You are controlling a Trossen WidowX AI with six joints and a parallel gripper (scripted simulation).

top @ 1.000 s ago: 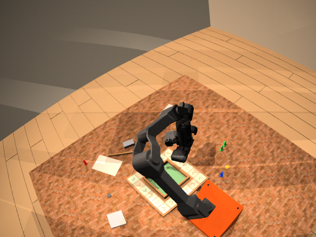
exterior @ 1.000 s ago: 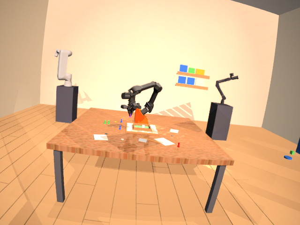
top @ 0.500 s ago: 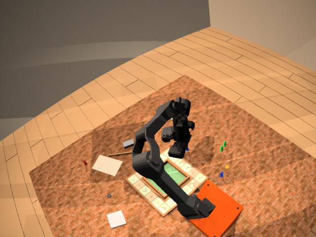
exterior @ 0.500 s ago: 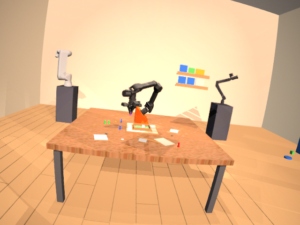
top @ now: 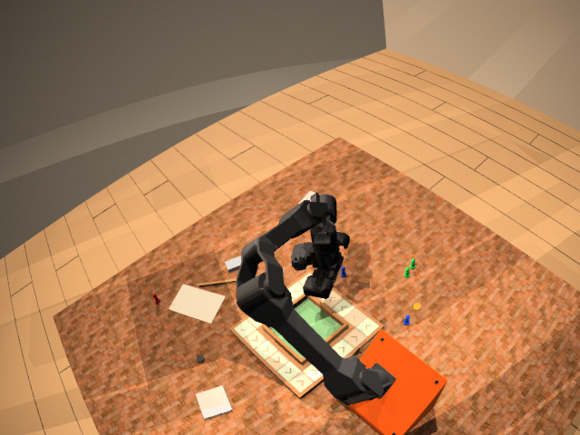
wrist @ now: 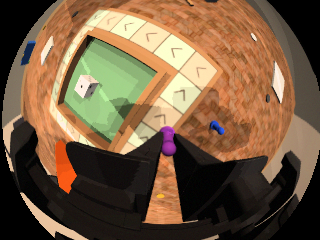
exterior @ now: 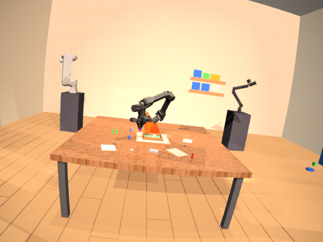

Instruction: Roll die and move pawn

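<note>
My gripper tip is now 110 mm to the right of the green dice tray, 70 mm above it and 30 mm past it. Also, from my gripper tip: white die 130 mm to the left, 50 mm below, 30 mm behind; then purple pawn 10 mm above; then yellow disc 190 mm behind, 140 mm to the right, 70 mm below.
</note>
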